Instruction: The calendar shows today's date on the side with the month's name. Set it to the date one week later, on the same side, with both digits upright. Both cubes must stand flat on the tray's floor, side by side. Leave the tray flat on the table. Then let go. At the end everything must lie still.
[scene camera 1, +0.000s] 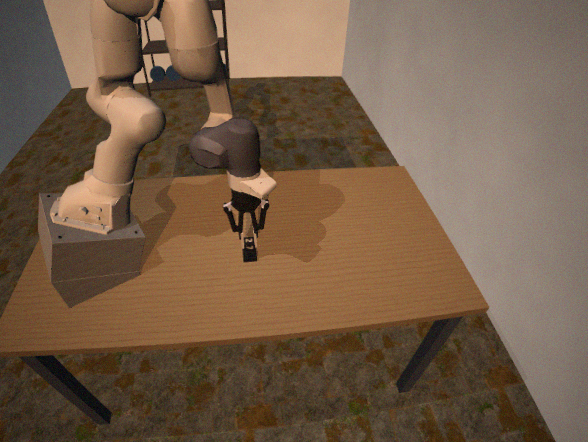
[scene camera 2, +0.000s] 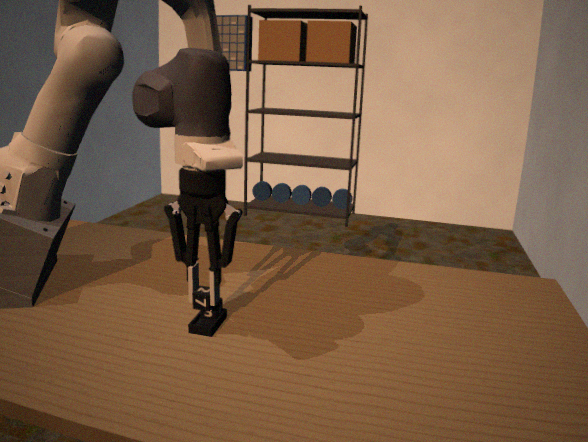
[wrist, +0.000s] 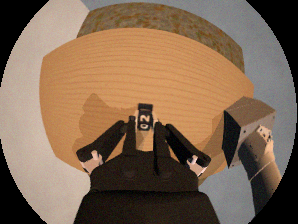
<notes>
In view: the gripper (scene camera 2: 204, 300).
The gripper is seen too in the wrist view (wrist: 144, 115).
</notes>
